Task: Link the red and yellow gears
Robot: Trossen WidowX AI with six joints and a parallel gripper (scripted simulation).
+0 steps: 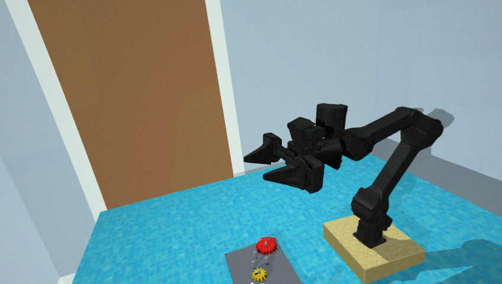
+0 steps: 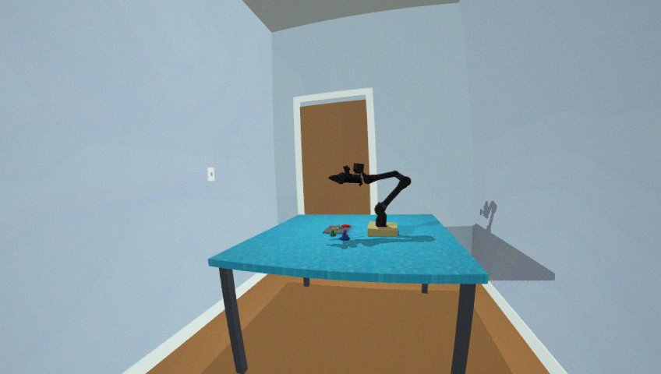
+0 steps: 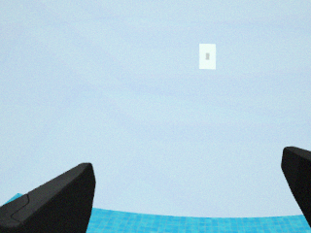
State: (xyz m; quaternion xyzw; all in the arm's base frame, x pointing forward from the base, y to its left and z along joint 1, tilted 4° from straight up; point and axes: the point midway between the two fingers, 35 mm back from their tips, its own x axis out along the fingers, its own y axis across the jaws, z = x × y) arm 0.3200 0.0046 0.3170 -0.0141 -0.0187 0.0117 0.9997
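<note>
The green gear lies 1 cm behind my gripper tip, 4 cm to the left of it and 37 cm below it. Also, from my gripper tip: purple gear: 9 cm behind, 6 cm to the left, 37 cm below; then yellow gear: 2 cm behind, 10 cm to the right, 37 cm below; then white arrow: 7 cm to the right, 38 cm below.
</note>
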